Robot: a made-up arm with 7 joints. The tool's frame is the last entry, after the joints. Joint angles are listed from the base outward. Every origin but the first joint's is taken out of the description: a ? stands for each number. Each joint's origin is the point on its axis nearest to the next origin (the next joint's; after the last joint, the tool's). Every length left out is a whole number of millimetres.
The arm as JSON. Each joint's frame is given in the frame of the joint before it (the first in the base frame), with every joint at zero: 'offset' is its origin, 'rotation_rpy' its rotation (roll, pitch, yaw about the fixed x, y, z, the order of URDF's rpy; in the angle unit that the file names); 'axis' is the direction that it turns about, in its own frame. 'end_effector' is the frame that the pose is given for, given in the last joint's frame.
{
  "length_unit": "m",
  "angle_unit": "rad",
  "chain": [
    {
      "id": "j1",
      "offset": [
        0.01,
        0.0,
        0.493
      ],
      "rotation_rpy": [
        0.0,
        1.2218,
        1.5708
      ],
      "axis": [
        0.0,
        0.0,
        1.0
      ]
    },
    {
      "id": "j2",
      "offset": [
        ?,
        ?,
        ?
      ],
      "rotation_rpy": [
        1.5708,
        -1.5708,
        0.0
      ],
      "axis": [
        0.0,
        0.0,
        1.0
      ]
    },
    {
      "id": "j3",
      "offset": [
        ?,
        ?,
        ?
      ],
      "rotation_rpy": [
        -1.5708,
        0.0,
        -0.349
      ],
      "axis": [
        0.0,
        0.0,
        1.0
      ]
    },
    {
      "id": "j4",
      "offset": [
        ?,
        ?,
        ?
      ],
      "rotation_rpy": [
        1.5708,
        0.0,
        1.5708
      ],
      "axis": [
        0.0,
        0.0,
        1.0
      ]
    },
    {
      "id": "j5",
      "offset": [
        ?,
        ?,
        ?
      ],
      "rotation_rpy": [
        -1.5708,
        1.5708,
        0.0
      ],
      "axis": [
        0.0,
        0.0,
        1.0
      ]
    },
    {
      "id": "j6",
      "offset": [
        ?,
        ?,
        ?
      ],
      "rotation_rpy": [
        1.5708,
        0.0,
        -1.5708
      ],
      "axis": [
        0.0,
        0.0,
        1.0
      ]
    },
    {
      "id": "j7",
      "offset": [
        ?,
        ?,
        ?
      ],
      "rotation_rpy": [
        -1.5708,
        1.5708,
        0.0
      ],
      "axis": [
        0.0,
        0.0,
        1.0
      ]
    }
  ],
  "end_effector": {
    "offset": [
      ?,
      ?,
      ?
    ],
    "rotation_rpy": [
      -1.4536,
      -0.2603,
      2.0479
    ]
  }
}
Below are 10 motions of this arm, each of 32 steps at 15 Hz.
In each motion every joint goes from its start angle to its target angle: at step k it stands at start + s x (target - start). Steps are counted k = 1, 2, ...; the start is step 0. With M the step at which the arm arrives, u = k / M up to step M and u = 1 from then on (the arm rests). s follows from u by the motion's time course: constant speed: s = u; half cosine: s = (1 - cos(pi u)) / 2; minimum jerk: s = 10 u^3 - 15 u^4 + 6 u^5.
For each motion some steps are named. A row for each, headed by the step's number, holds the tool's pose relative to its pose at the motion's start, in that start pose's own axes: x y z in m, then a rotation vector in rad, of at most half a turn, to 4 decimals.
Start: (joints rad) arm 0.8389 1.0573 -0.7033 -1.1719 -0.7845 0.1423 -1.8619
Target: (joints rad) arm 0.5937 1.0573 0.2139 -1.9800 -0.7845 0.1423 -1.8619
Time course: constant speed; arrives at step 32
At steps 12, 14, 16, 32:
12: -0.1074 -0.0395 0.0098 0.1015 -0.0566 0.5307
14: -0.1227 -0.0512 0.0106 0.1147 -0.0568 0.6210
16: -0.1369 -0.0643 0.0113 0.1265 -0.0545 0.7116
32: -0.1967 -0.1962 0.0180 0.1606 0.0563 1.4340

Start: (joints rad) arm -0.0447 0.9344 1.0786 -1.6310 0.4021 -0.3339 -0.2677
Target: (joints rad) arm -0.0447 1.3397 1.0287 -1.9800 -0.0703 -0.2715 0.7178
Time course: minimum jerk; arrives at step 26
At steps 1, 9, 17, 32:
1: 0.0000 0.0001 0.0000 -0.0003 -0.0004 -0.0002
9: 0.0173 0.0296 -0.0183 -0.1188 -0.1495 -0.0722
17: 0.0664 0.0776 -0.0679 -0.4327 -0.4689 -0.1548
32: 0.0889 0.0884 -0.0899 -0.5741 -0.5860 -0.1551

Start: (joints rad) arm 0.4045 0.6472 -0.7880 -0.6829 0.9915 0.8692 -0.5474
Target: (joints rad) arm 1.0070 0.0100 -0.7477 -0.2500 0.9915 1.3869 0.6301
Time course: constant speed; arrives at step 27
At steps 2, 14, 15, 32:
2: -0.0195 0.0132 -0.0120 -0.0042 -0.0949 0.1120
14: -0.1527 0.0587 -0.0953 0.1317 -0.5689 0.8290
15: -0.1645 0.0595 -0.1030 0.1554 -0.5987 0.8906
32: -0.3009 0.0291 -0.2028 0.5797 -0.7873 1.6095

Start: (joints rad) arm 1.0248 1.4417 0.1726 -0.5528 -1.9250 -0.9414 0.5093
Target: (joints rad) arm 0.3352 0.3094 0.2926 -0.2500 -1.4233 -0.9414 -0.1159
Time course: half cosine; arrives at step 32
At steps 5, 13, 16, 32:
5: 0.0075 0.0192 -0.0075 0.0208 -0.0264 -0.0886
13: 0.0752 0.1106 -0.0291 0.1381 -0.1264 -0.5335
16: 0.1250 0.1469 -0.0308 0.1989 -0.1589 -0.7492
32: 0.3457 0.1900 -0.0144 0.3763 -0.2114 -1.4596

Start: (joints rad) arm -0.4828 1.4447 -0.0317 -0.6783 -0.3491 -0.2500 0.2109
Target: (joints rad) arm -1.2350 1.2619 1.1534 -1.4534 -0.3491 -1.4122 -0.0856
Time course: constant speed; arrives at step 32
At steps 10, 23, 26, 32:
10: 0.0725 0.0230 0.0360 0.1944 -0.1852 -0.7868
23: 0.1184 -0.0138 0.1043 0.7152 0.0773 -1.7078
26: 0.1186 -0.0293 0.1162 0.8734 0.2224 -1.8612
32: 0.1086 -0.0630 0.1305 1.2136 0.6036 -2.0519

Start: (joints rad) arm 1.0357 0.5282 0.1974 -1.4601 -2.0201 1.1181 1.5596
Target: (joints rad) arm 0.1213 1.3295 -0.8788 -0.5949 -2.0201 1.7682 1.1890
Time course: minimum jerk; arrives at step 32
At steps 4, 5, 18, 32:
4: -0.0005 0.0008 -0.0036 -0.0073 0.0003 -0.0125
5: -0.0009 0.0016 -0.0066 -0.0134 0.0008 -0.0234
18: -0.0374 0.0957 -0.0659 -0.1171 0.2656 -0.7069
32: -0.0505 0.2301 -0.0183 0.0432 0.6730 -1.2391

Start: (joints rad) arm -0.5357 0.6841 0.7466 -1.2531 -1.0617 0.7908 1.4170
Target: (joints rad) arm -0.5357 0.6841 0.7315 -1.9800 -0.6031 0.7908 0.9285
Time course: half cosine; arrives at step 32
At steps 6, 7, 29, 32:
6: 0.0106 -0.0026 -0.0084 -0.0263 -0.0305 0.0040
7: 0.0143 -0.0037 -0.0111 -0.0359 -0.0410 0.0054
29: 0.1346 -0.0558 -0.0540 -0.4168 -0.3238 0.0182
32: 0.1376 -0.0576 -0.0541 -0.4285 -0.3301 0.0172

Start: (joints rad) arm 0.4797 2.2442 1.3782 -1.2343 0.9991 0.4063 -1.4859
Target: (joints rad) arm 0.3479 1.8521 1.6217 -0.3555 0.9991 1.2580 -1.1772
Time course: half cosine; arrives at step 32
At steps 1, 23, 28, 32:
1: -0.0007 -0.0003 0.0001 -0.0005 -0.0020 0.0041
23: -0.1817 -0.1897 -0.0426 -0.0972 -1.0189 1.2497
28: -0.1937 -0.2338 -0.0669 -0.1060 -1.2605 1.4274
32: -0.1955 -0.2453 -0.0740 -0.1086 -1.3269 1.4710

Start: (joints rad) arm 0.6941 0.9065 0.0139 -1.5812 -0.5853 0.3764 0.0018
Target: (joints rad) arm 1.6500 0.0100 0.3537 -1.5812 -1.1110 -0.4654 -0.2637
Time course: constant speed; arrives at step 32
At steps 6, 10, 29, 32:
6: -0.0265 -0.0530 -0.0294 -0.1291 -0.0071 0.0264
10: -0.0395 -0.0931 -0.0442 -0.2088 -0.0124 0.0519
29: -0.0306 -0.3051 -0.0611 -0.5533 -0.0463 0.2493
32: -0.0171 -0.3367 -0.0566 -0.6050 -0.0560 0.2905

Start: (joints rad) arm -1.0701 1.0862 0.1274 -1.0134 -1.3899 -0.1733 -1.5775
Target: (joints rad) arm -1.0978 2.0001 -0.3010 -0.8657 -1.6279 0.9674 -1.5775
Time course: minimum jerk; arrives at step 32
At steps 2, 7, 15, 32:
2: -0.0003 -0.0001 -0.0003 -0.0033 0.0020 0.0007
7: -0.0108 -0.0047 -0.0109 -0.1089 0.0663 0.0243
15: -0.0703 -0.0389 -0.0612 -0.6316 0.4267 0.2200
32: -0.1762 -0.1276 -0.1073 -1.2661 1.0687 0.7181

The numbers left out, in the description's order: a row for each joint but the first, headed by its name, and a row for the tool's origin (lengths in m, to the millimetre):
j2: 0.013 0.016 0.0
j3: -0.05 -0.186 0.0
j4: 0.003 -0.01 0.0
j5: 0.032 -0.197 0.0
j6: -0.009 -0.014 0.0
j7: -0.029 0.001 0.0
tool: 0.011 0.003 0.0

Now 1 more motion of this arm.
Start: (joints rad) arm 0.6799 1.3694 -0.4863 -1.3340 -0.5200 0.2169 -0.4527
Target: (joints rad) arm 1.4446 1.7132 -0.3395 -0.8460 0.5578 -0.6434 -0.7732
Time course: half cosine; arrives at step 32
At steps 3, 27, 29, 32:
3: -0.0033 -0.0038 -0.0026 -0.0201 -0.0128 -0.0026
27: -0.1226 -0.1726 -0.0033 -0.2172 -0.3592 0.0446
29: -0.1261 -0.1780 0.0007 -0.2037 -0.3549 0.0482
32: -0.1280 -0.1809 0.0031 -0.1955 -0.3516 0.0500

